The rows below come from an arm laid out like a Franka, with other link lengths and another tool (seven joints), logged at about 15 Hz.
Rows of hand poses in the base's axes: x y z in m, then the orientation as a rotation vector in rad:
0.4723 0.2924 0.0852 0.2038 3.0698 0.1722
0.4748 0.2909 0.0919 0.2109 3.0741 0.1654
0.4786 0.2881 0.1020 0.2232 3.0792 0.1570
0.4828 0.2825 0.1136 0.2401 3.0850 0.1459
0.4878 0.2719 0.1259 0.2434 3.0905 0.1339
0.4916 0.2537 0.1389 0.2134 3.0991 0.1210
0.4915 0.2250 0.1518 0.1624 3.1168 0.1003
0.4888 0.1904 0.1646 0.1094 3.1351 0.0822
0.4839 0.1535 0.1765 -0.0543 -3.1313 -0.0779
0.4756 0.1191 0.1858 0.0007 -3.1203 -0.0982
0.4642 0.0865 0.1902 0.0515 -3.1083 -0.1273
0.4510 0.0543 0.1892 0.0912 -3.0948 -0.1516
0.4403 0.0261 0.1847 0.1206 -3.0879 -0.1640
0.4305 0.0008 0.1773 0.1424 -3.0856 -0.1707
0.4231 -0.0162 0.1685 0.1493 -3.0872 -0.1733
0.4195 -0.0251 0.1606 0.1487 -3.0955 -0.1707
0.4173 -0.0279 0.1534 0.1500 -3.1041 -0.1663
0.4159 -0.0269 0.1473 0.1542 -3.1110 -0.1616
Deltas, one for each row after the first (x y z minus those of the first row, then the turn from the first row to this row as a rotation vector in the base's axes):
0.0025 -0.0015 0.0067 -0.0041 0.0049 -0.0043
0.0063 -0.0043 0.0168 -0.0091 0.0112 -0.0118
0.0105 -0.0099 0.0284 -0.0157 0.0187 -0.0223
0.0155 -0.0205 0.0407 -0.0232 0.0245 -0.0241
0.0193 -0.0387 0.0537 -0.0319 0.0299 -0.0044
0.0192 -0.0674 0.0666 -0.0457 0.0428 0.0293
0.0165 -0.1020 0.0794 -0.0576 0.0571 0.0641
0.0116 -0.1389 0.0913 -0.0606 0.0677 0.0997
0.0033 -0.1733 0.1006 -0.0478 0.0757 0.1357
-0.0081 -0.2059 0.1050 -0.0292 0.0831 0.1694
-0.0213 -0.2381 0.1040 -0.0132 0.0921 0.1962
-0.0320 -0.2663 0.0995 -0.0052 0.0957 0.2158
-0.0418 -0.2916 0.0921 -0.0011 0.0956 0.2301
-0.0492 -0.3086 0.0833 0.0002 0.0932 0.2344
-0.0528 -0.3175 0.0754 -0.0023 0.0853 0.2333
-0.0550 -0.3203 0.0682 -0.0060 0.0771 0.2333
-0.0564 -0.3193 0.0621 -0.0098 0.0703 0.2353

